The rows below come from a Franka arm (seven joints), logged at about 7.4 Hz.
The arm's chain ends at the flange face. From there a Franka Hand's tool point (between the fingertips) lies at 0.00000 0.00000 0.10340 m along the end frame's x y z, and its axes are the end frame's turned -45 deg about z.
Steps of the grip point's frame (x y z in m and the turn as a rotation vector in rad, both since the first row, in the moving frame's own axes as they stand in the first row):
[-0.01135 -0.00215 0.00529 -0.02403 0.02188 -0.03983]
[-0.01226 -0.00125 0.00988 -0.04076 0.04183 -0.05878]
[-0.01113 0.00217 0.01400 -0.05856 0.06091 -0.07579]
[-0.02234 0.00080 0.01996 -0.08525 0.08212 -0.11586]
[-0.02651 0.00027 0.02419 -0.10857 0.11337 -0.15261]
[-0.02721 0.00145 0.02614 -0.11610 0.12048 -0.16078]
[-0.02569 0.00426 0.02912 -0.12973 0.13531 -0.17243]
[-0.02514 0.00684 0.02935 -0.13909 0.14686 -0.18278]
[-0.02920 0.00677 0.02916 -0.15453 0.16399 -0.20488]
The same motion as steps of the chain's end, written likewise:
[-0.01290 0.00642 0.00534 -0.00152 0.03246 -0.03983]
[-0.01558 0.00804 0.01006 0.00076 0.05840 -0.05878]
[-0.01505 0.00991 0.01437 0.00166 0.08448 -0.07579]
[-0.02743 0.01684 0.02068 -0.00221 0.11835 -0.11586]
[-0.03463 0.02052 0.02546 0.00339 0.15694 -0.15261]
[-0.03533 0.02197 0.02758 0.00310 0.16729 -0.16078]
[-0.03429 0.02324 0.03093 0.00395 0.18741 -0.17243]
[-0.03354 0.02507 0.03145 0.00549 0.20220 -0.18278]
[-0.03872 0.02848 0.03176 0.00669 0.22523 -0.20488]

